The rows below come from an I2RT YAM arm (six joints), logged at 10 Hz.
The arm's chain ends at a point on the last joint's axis. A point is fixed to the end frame.
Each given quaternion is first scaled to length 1.
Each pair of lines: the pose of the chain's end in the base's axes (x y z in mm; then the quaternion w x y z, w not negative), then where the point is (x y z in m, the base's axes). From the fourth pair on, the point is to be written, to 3 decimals.
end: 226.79 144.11 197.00 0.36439 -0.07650 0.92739 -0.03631
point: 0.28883 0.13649 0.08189
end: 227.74 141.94 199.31 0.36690 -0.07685 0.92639 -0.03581
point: 0.29040 0.13452 0.08452
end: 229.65 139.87 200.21 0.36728 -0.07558 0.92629 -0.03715
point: 0.29241 0.13207 0.08550
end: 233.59 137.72 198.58 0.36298 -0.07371 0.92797 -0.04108
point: 0.295 0.129 0.083
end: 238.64 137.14 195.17 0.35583 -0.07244 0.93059 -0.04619
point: 0.299 0.127 0.079
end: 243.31 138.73 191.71 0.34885 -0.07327 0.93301 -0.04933
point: 0.302 0.127 0.075
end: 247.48 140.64 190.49 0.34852 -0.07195 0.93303 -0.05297
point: 0.306 0.128 0.074
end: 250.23 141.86 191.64 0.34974 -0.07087 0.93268 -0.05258
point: 0.309 0.130 0.075
